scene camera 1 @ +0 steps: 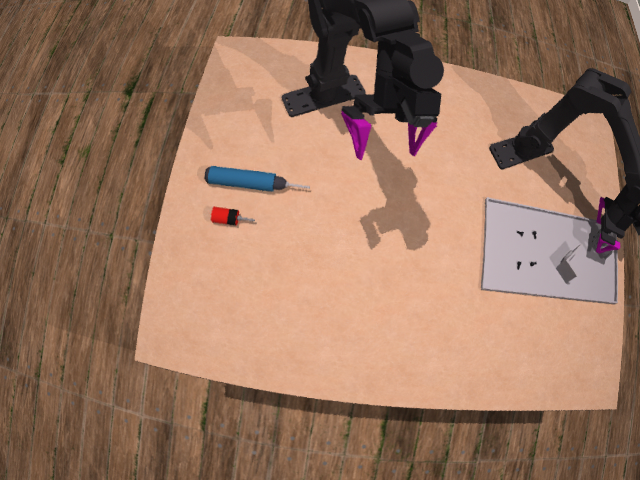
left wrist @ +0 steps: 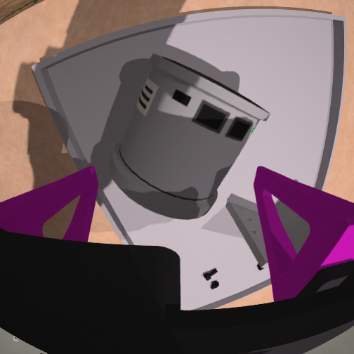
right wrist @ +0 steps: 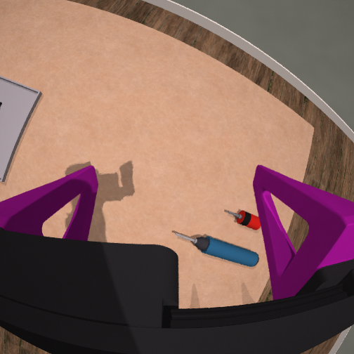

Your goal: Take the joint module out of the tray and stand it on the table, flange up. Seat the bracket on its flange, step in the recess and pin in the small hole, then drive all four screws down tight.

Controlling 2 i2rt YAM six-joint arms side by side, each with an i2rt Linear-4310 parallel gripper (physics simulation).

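Frame: origin at the left arm's base, x ahead, y left, z up, level; millimetres.
Seen in the pictures: left gripper, fingertip midpoint: [scene camera 1: 598, 237]; right gripper, fingertip midpoint: [scene camera 1: 386, 156]; left arm's base, link origin: [scene camera 1: 522, 149]; right arm's base, link origin: [scene camera 1: 323, 95].
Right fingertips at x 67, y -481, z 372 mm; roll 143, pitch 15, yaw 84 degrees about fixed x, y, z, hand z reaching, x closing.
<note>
Offsets run from my right fingertips to a thing's top centre. "*": to the spot under its first point. Level surfaces: height alone.
The grey joint module [left wrist: 180, 145] lies on its side in the tray @(dx +221, dy +431, dz -356 mm) [scene camera 1: 496, 279] [left wrist: 290, 45] [right wrist: 15, 125]; the left gripper partly hides it in scene camera 1. My left gripper [scene camera 1: 599, 227] [left wrist: 175, 174] is open above the tray's right end, its fingertips toward the module's rounded end in the wrist view. The grey bracket @(dx +264, dy +453, dz -298 mm) [scene camera 1: 566, 271] [left wrist: 245, 225] lies in the tray, partly behind a finger in the left wrist view. Several black screws @(dx +153, dy +390, dz -357 mm) [scene camera 1: 534, 234] [left wrist: 210, 274] lie in the tray. My right gripper [scene camera 1: 386, 156] [right wrist: 175, 174] is open and empty, high above the table.
A blue driver @(* dx -198, dy -213, dz -332 mm) [scene camera 1: 242, 178] [right wrist: 230, 251] and a shorter red driver @(dx -128, dy -258, dz -338 mm) [scene camera 1: 222, 215] [right wrist: 250, 220] lie on the table @(dz -372 mm) [scene camera 1: 336, 320] at the left of scene camera 1. The tray's right end is near the table's right edge. Arm bases stand along the back.
</note>
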